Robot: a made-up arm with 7 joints. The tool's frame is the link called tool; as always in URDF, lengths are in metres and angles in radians. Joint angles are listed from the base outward.
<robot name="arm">
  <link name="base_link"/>
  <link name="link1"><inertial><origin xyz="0.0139 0.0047 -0.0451"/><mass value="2.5"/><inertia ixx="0.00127" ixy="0" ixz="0" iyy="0.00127" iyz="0" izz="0.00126"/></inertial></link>
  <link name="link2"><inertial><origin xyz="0.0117 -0.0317 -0.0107"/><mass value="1.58"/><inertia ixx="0.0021" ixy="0" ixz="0" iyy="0.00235" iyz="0" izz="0.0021"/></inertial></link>
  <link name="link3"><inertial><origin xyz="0.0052 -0.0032 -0.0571"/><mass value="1.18"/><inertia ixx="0.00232" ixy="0" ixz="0" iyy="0.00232" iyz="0" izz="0.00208"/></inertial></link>
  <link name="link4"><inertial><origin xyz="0.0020 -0.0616 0.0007"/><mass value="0.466"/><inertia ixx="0.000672" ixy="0" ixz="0" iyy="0.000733" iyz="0" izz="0.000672"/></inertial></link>
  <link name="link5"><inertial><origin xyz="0.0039 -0.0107 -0.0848"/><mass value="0.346"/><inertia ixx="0.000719" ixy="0" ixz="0" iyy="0.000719" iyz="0" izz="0.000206"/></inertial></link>
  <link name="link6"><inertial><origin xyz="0.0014 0.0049 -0.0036"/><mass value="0.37"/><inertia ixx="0.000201" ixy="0" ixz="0" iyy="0.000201" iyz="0" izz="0.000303"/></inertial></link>
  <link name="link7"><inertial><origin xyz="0.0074 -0.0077 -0.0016"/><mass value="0.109"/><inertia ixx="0.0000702" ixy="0" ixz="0" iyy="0.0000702" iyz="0" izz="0.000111"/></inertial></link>
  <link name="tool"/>
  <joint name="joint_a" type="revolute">
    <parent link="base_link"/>
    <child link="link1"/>
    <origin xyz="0 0.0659 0" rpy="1.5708 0 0"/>
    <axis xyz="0 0 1"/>
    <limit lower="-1.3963" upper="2"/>
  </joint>
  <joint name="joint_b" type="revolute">
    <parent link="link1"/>
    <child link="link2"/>
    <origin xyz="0 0 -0.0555" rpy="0 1.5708 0"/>
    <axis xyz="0 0 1"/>
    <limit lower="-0.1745" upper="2"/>
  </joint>
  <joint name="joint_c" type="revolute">
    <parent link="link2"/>
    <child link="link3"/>
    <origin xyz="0 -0.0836 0" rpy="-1.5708 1.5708 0"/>
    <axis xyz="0 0 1"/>
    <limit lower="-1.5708" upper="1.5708"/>
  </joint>
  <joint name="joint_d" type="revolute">
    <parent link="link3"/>
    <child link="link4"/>
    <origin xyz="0 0 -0.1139" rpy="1.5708 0 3.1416"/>
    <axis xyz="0 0 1"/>
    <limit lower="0" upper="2.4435"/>
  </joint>
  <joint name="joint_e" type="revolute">
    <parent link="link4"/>
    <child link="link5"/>
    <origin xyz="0 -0.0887 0" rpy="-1.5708 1.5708 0"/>
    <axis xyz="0 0 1"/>
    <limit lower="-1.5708" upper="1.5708"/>
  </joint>
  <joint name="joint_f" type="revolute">
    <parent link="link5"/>
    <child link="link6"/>
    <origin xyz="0 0 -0.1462" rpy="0 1.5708 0"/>
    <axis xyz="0 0 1"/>
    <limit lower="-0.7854" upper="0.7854"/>
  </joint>
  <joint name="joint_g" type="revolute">
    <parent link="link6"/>
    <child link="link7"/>
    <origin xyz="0 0 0" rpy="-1.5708 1.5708 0"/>
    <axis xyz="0 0 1"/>
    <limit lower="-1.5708" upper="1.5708"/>
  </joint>
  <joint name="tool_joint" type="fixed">
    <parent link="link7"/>
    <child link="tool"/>
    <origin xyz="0 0 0" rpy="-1.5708 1.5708 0"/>
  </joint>
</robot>
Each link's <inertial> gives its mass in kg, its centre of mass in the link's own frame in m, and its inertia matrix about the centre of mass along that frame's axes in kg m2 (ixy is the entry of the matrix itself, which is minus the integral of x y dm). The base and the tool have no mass. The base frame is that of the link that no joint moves.
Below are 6 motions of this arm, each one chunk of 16 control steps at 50 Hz.
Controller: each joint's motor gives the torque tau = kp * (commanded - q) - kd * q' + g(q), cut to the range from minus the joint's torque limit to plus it. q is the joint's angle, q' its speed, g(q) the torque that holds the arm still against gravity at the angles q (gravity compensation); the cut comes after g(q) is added. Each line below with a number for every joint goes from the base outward.
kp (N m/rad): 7.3 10 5.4 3.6 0.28 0.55 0.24
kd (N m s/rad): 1 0.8 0.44 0.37 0.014 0.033 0.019
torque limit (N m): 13 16 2.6 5.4 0.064 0.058 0.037
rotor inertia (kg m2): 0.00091 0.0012 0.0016 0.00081 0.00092 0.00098 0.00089
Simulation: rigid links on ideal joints. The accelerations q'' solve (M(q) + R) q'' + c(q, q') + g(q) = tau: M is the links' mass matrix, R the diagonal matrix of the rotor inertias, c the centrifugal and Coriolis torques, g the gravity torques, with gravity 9.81 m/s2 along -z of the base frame. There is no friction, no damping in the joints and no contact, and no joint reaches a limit. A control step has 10 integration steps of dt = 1/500 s. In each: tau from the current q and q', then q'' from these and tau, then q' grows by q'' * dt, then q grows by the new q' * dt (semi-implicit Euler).
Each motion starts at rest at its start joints. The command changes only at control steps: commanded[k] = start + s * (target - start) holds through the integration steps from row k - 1 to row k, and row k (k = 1, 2, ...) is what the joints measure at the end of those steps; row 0 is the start. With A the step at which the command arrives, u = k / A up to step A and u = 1 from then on. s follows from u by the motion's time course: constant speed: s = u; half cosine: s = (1 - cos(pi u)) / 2; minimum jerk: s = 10 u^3 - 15 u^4 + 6 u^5; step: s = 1 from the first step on.
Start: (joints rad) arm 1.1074 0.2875 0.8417 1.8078 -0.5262 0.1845 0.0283
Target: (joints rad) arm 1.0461 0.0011 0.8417 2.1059 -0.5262 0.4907 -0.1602
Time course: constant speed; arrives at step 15
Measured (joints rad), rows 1 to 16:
1: 1.1074 0.2868 0.8420 1.8086 -0.5263 0.1860 0.0277
2: 1.1072 0.2845 0.8428 1.8111 -0.5267 0.1907 0.0257
3: 1.1068 0.2799 0.8442 1.8159 -0.5274 0.1993 0.0218
4: 1.1062 0.2729 0.8462 1.8234 -0.5282 0.2118 0.0159
5: 1.1052 0.2634 0.8484 1.8335 -0.5292 0.2277 0.0080
6: 1.1037 0.2514 0.8506 1.8459 -0.5302 0.2462 -0.0017
7: 1.1019 0.2372 0.8526 1.8604 -0.5311 0.2665 -0.0129
8: 1.0997 0.2211 0.8542 1.8766 -0.5318 0.2880 -0.0252
9: 1.0970 0.2033 0.8553 1.8941 -0.5322 0.3101 -0.0383
10: 1.0939 0.1841 0.8556 1.9126 -0.5324 0.3323 -0.0519
11: 1.0905 0.1638 0.8553 1.9317 -0.5323 0.3544 -0.0657
12: 1.0869 0.1427 0.8543 1.9512 -0.5319 0.3763 -0.0794
13: 1.0829 0.1210 0.8527 1.9708 -0.5314 0.3979 -0.0930
14: 1.0788 0.0990 0.8507 1.9904 -0.5306 0.4191 -0.1063
15: 1.0745 0.0767 0.8483 2.0099 -0.5298 0.4401 -0.1193
16: 1.0701 0.0552 0.8456 2.0286 -0.5288 0.4595 -0.1314

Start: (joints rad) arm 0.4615 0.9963 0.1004 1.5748 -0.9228 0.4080 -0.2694
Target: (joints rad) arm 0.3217 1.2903 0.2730 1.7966 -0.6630 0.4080 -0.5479
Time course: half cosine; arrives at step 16
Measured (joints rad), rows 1 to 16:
1: 0.4614 0.9964 0.1005 1.5749 -0.9227 0.4080 -0.2695
2: 0.4608 0.9969 0.1007 1.5753 -0.9220 0.4080 -0.2702
3: 0.4592 0.9983 0.1013 1.5765 -0.9201 0.4080 -0.2719
4: 0.4562 1.0012 0.1025 1.5788 -0.9163 0.4080 -0.2755
5: 0.4515 1.0061 0.1044 1.5826 -0.9096 0.4081 -0.2815
6: 0.4449 1.0135 0.1073 1.5879 -0.8995 0.4081 -0.2903
7: 0.4363 1.0239 0.1113 1.5950 -0.8855 0.4082 -0.3024
8: 0.4259 1.0373 0.1166 1.6038 -0.8677 0.4083 -0.3177
9: 0.4139 1.0538 0.1235 1.6142 -0.8461 0.4084 -0.3359
10: 0.4009 1.0731 0.1320 1.6257 -0.8213 0.4085 -0.3568
11: 0.3873 1.0950 0.1422 1.6382 -0.7941 0.4087 -0.3797
12: 0.3739 1.1189 0.1539 1.6513 -0.7655 0.4089 -0.4039
13: 0.3614 1.1440 0.1671 1.6645 -0.7367 0.4092 -0.4285
14: 0.3505 1.1697 0.1812 1.6777 -0.7089 0.4094 -0.4527
15: 0.3418 1.1949 0.1960 1.6906 -0.6836 0.4096 -0.4754
16: 0.3359 1.2189 0.2111 1.7031 -0.6617 0.4096 -0.4960

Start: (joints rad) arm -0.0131 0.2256 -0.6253 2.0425 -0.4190 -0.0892 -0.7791
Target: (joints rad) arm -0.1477 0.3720 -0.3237 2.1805 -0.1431 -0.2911 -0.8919
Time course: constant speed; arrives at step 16
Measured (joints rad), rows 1 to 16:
1: -0.0135 0.2258 -0.6246 2.0428 -0.4183 -0.0903 -0.7792
2: -0.0146 0.2264 -0.6224 2.0439 -0.4159 -0.0938 -0.7798
3: -0.0167 0.2277 -0.6180 2.0460 -0.4111 -0.0999 -0.7811
4: -0.0198 0.2301 -0.6113 2.0492 -0.4033 -0.1087 -0.7831
5: -0.0238 0.2336 -0.6022 2.0535 -0.3924 -0.1195 -0.7862
6: -0.0286 0.2383 -0.5908 2.0588 -0.3785 -0.1317 -0.7902
7: -0.0341 0.2442 -0.5772 2.0650 -0.3618 -0.1449 -0.7951
8: -0.0402 0.2514 -0.5616 2.0719 -0.3428 -0.1585 -0.8010
9: -0.0467 0.2596 -0.5442 2.0792 -0.3219 -0.1721 -0.8076
10: -0.0535 0.2688 -0.5254 2.0869 -0.2998 -0.1856 -0.8148
11: -0.0606 0.2788 -0.5053 2.0948 -0.2770 -0.1988 -0.8226
12: -0.0679 0.2894 -0.4843 2.1027 -0.2540 -0.2116 -0.8308
13: -0.0753 0.3004 -0.4627 2.1105 -0.2313 -0.2241 -0.8392
14: -0.0829 0.3118 -0.4406 2.1183 -0.2092 -0.2364 -0.8477
15: -0.0905 0.3232 -0.4184 2.1260 -0.1879 -0.2485 -0.8563
16: -0.0983 0.3347 -0.3961 2.1335 -0.1676 -0.2605 -0.8649

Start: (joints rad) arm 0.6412 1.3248 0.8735 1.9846 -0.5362 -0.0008 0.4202
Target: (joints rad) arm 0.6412 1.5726 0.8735 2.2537 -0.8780 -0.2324 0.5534
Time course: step
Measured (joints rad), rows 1 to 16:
1: 0.6387 1.3316 0.8732 1.9869 -0.5462 -0.0038 0.4274
2: 0.6354 1.3484 0.8706 1.9933 -0.5743 -0.0134 0.4440
3: 0.6325 1.3721 0.8667 2.0041 -0.6192 -0.0315 0.4655
4: 0.6303 1.4002 0.8627 2.0189 -0.6754 -0.0600 0.4882
5: 0.6289 1.4305 0.8597 2.0374 -0.7366 -0.0979 0.5097
6: 0.6284 1.4614 0.8582 2.0590 -0.7973 -0.1383 0.5281
7: 0.6288 1.4914 0.8584 2.0830 -0.8532 -0.1757 0.5427
8: 0.6299 1.5194 0.8604 2.1086 -0.9010 -0.2071 0.5533
9: 0.6317 1.5446 0.8638 2.1350 -0.9387 -0.2311 0.5600
10: 0.6341 1.5663 0.8684 2.1615 -0.9654 -0.2475 0.5635
11: 0.6368 1.5842 0.8737 2.1873 -0.9811 -0.2572 0.5643
12: 0.6397 1.5982 0.8790 2.2118 -0.9867 -0.2615 0.5632
13: 0.6425 1.6085 0.8841 2.2345 -0.9835 -0.2617 0.5607
14: 0.6452 1.6151 0.8885 2.2549 -0.9733 -0.2593 0.5575
15: 0.6476 1.6185 0.8919 2.2726 -0.9580 -0.2556 0.5541
16: 0.6495 1.6192 0.8942 2.2875 -0.9395 -0.2513 0.5507

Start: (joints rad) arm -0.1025 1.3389 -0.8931 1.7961 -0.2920 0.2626 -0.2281
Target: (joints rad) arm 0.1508 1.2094 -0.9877 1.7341 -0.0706 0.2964 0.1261
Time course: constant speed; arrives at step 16
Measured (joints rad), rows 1 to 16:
1: -0.1010 1.3387 -0.8946 1.7958 -0.2914 0.2629 -0.2271
2: -0.0979 1.3379 -0.8975 1.7948 -0.2896 0.2636 -0.2236
3: -0.0932 1.3362 -0.9015 1.7931 -0.2858 0.2648 -0.2168
4: -0.0871 1.3335 -0.9062 1.7906 -0.2798 0.2665 -0.2067
5: -0.0798 1.3297 -0.9114 1.7874 -0.2715 0.2685 -0.1932
6: -0.0714 1.3248 -0.9170 1.7835 -0.2608 0.2709 -0.1767
7: -0.0620 1.3189 -0.9227 1.7791 -0.2480 0.2733 -0.1577
8: -0.0518 1.3121 -0.9286 1.7744 -0.2334 0.2759 -0.1368
9: -0.0409 1.3047 -0.9346 1.7695 -0.2173 0.2784 -0.1145
10: -0.0293 1.2966 -0.9406 1.7646 -0.2002 0.2809 -0.0912
11: -0.0171 1.2880 -0.9467 1.7597 -0.1824 0.2833 -0.0674
12: -0.0045 1.2792 -0.9528 1.7549 -0.1644 0.2855 -0.0434
13: 0.0086 1.2701 -0.9588 1.7504 -0.1464 0.2877 -0.0194
14: 0.0221 1.2608 -0.9649 1.7461 -0.1287 0.2897 0.0045
15: 0.0360 1.2515 -0.9709 1.7421 -0.1116 0.2917 0.0281
16: 0.0501 1.2421 -0.9769 1.7383 -0.0951 0.2936 0.0514

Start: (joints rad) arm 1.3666 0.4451 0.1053 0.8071 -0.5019 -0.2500 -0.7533
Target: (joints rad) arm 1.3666 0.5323 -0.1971 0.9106 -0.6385 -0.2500 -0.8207
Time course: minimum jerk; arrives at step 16
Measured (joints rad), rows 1 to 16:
1: 1.3666 0.4451 0.1052 0.8071 -0.5019 -0.2500 -0.7533
2: 1.3666 0.4453 0.1047 0.8071 -0.5019 -0.2499 -0.7534
3: 1.3665 0.4459 0.1030 0.8073 -0.5018 -0.2498 -0.7538
4: 1.3663 0.4472 0.0991 0.8078 -0.5018 -0.2494 -0.7547
5: 1.3659 0.4497 0.0918 0.8087 -0.5023 -0.2488 -0.7562
6: 1.3653 0.4535 0.0806 0.8105 -0.5037 -0.2480 -0.7588
7: 1.3645 0.4587 0.0649 0.8131 -0.5067 -0.2470 -0.7623
8: 1.3635 0.4654 0.0450 0.8170 -0.5119 -0.2461 -0.7668
9: 1.3624 0.4734 0.0213 0.8221 -0.5199 -0.2452 -0.7723
10: 1.3614 0.4823 -0.0052 0.8285 -0.5310 -0.2446 -0.7784
11: 1.3605 0.4916 -0.0332 0.8360 -0.5452 -0.2443 -0.7850
12: 1.3598 0.5009 -0.0614 0.8444 -0.5623 -0.2445 -0.7916
13: 1.3594 0.5096 -0.0882 0.8534 -0.5814 -0.2451 -0.7980
14: 1.3593 0.5173 -0.1125 0.8625 -0.6018 -0.2461 -0.8038
15: 1.3595 0.5235 -0.1332 0.8713 -0.6221 -0.2475 -0.8087
16: 1.3600 0.5281 -0.1501 0.8796 -0.6412 -0.2490 -0.8127

